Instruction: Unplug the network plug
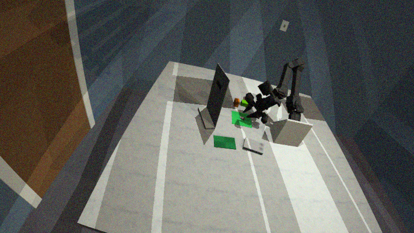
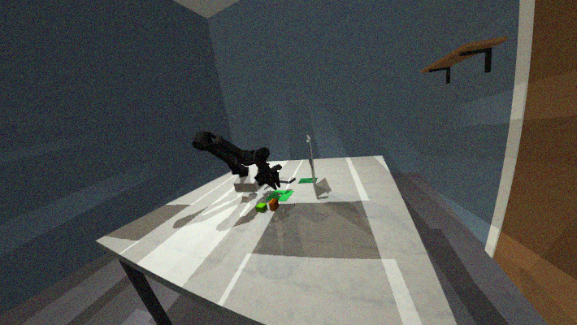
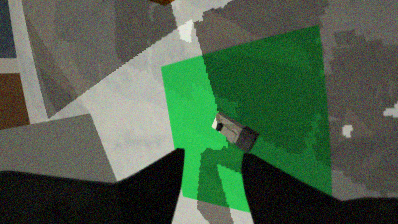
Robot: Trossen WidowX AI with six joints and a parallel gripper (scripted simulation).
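The network plug is 1 cm to the right of my gripper tip and 3 cm below it. From my gripper tip the other things lie so: socket panel 20 cm ahead, 2 cm to the left, 9 cm above; then bright green square 1 cm ahead, 4 cm below.
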